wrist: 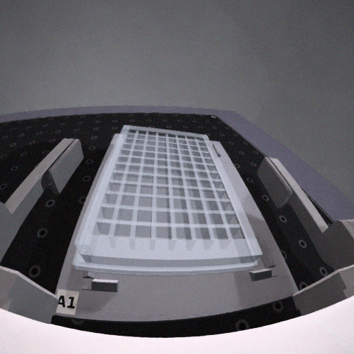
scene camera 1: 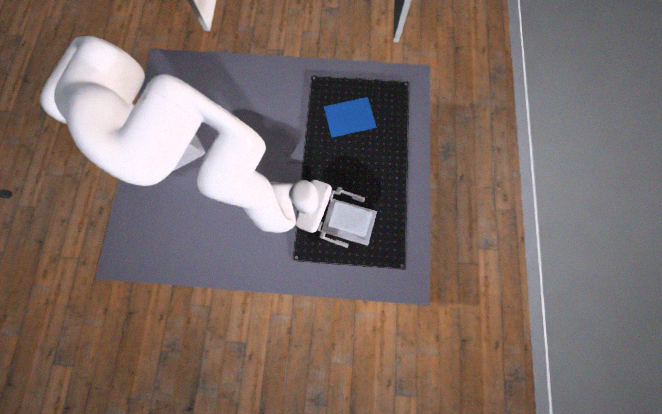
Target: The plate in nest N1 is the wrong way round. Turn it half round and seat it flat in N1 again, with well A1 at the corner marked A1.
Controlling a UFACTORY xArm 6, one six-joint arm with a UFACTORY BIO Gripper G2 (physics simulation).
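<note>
The pale, clear well plate (scene camera 1: 352, 218) (wrist: 170, 195) lies on the grey nest N1 (scene camera 1: 345, 237) (wrist: 175, 302). In the wrist view the nest's A1 label (wrist: 67, 301) is at the near left corner. The plate's near edge is beside two small stops; a gap shows by the right-hand stops, and the plate reaches over the nest's left side. I cannot tell whether it lies fully flat, nor which corner has well A1. My gripper (scene camera 1: 355, 222) (wrist: 171, 174) is open, one finger on each side of the plate's long sides, both apart from it.
The nest stands on a black perforated board (scene camera 1: 390, 175) (wrist: 30, 150), which lies on a grey-purple mat (scene camera 1: 225, 260). A blue rectangle (scene camera 1: 350, 117) lies toward the board's other end. The white arm (scene camera 1: 160, 120) reaches in from the left in the scene view.
</note>
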